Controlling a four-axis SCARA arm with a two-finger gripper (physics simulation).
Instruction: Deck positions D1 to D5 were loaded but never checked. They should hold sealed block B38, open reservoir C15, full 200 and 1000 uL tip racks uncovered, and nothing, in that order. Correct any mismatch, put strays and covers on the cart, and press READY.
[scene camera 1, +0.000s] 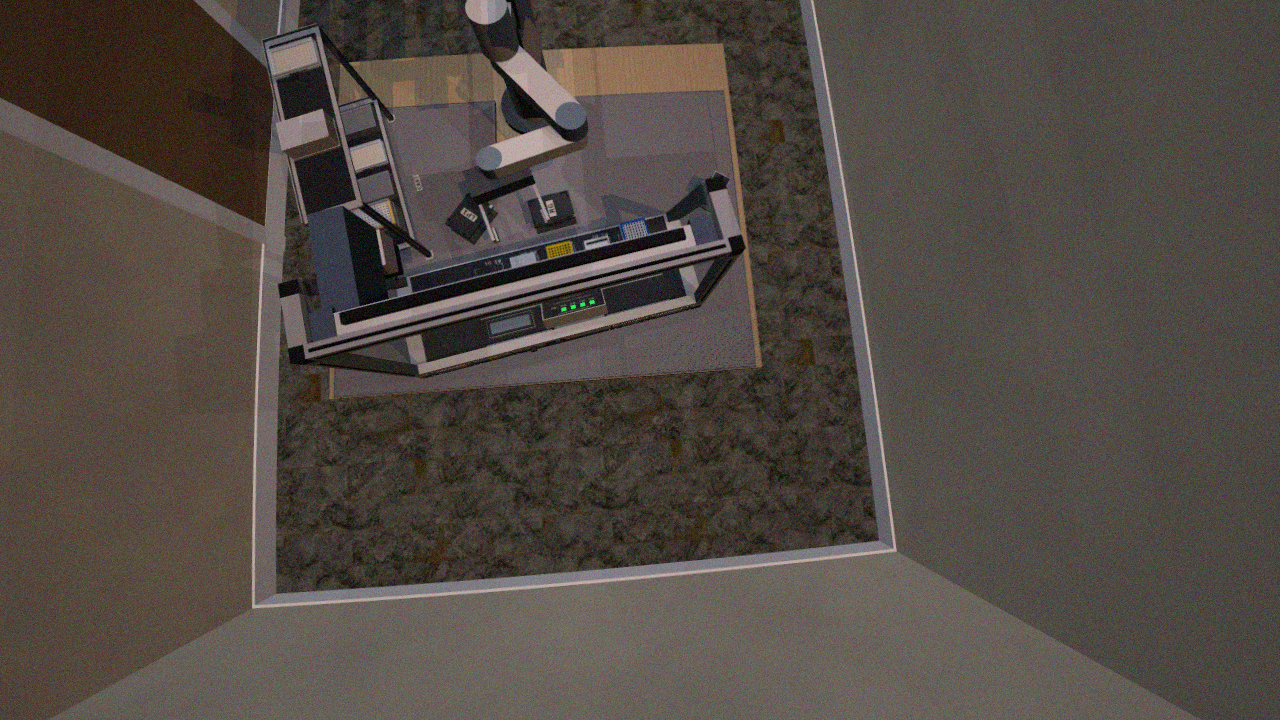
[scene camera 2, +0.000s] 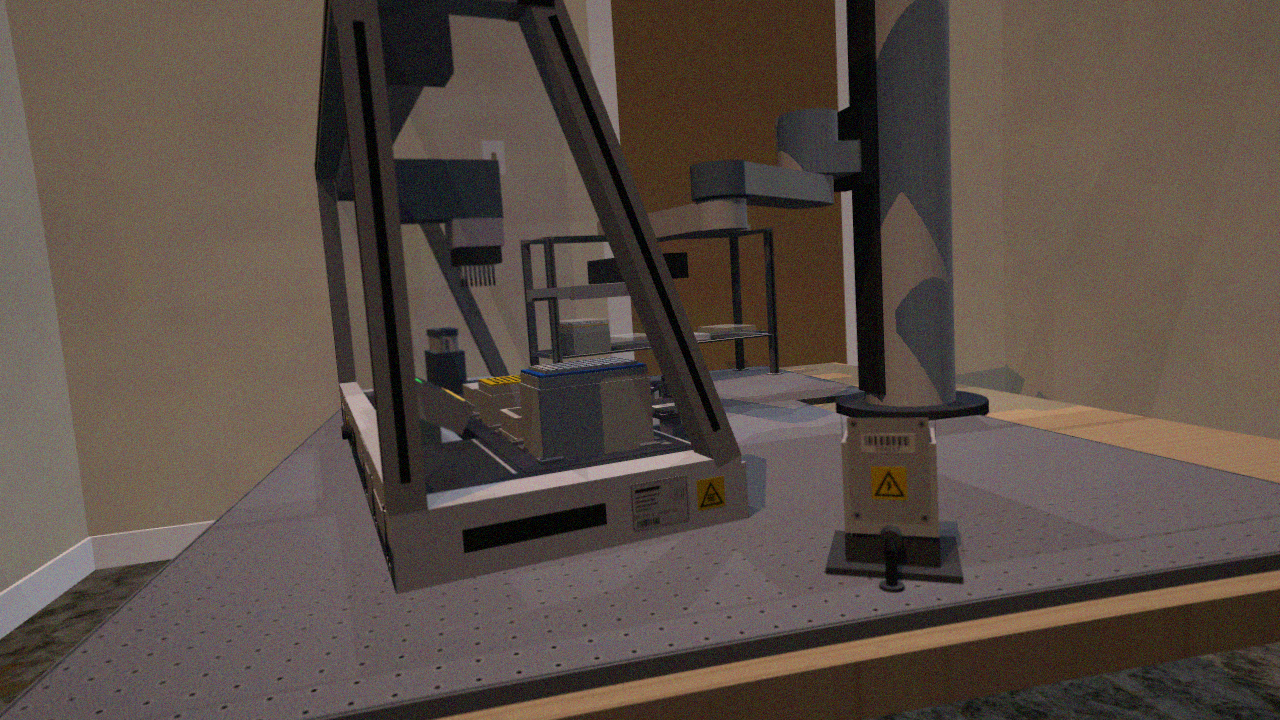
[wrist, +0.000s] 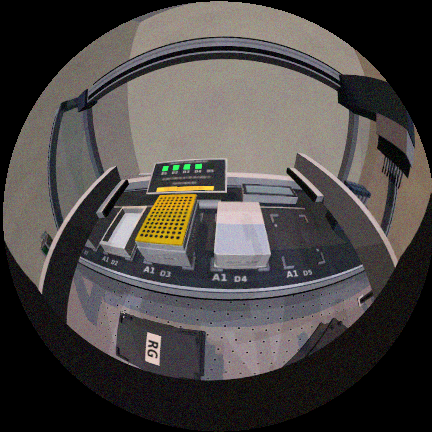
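Seen in the pictures: gripper, fingertip midpoint: (scene camera 1: 522, 231) (scene camera 2: 549, 294) (wrist: 205, 160); arm's base, origin of the base link: (scene camera 2: 909, 410).
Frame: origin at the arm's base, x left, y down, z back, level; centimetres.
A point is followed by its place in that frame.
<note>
In the wrist view my gripper (scene camera 1: 520, 230) @[x -0.1, y -24.7, z -62.0 cm] (wrist: 205, 160) @[x -0.1, y -24.7, z -62.0 cm] is open and empty, its fingers spread before the deck. D2 holds an open white reservoir (scene camera 1: 595, 240) @[x 20.1, y -10.0, z -59.4 cm] (wrist: 124, 230) @[x 21.2, y -8.6, z -64.2 cm]. D3 holds an uncovered yellow tip rack (scene camera 1: 559, 249) @[x 8.5, y -13.1, z -63.1 cm] (wrist: 167, 220) @[x 8.5, y -13.0, z -65.7 cm]. D4 holds a box with a plain pale top (scene camera 1: 522, 259) @[x -3.9, y -11.2, z -64.9 cm] (wrist: 242, 235) @[x -3.6, y -11.2, z -66.8 cm]. D5 (wrist: 304, 240) @[x -17.1, y -7.0, z -71.2 cm] shows bare corner brackets. A tall blue-topped rack (scene camera 1: 633, 227) (scene camera 2: 586, 407) stands at the D1 end; the left finger hides most of D1 in the wrist view. The panel (scene camera 1: 574, 307) (wrist: 187, 176) @[x 11.0, y -13.4, z -80.3 cm] shows D1 to D4 green and a yellow bar.
A dark pad labelled RG (scene camera 1: 549, 208) @[x 4.7, y -6.2, z -45.0 cm] (wrist: 161, 345) @[x 4.1, y -6.3, z -46.5 cm] and a second dark pad (scene camera 1: 469, 217) @[x -22.9, y -6.3, z -46.4 cm] (wrist: 325, 340) @[x -21.8, y -6.3, z -49.6 cm] lie before the deck. A shelf unit (scene camera 2: 772, 295) @[x -52.7, y -20.6, z -2.4 cm] holds pale boxes, one of them a large box (scene camera 1: 306, 132) @[x -50.5, y -40.5, z -38.8 cm]. A pipette head (scene camera 2: 476, 234) (wrist: 394, 152) hangs from the frame.
</note>
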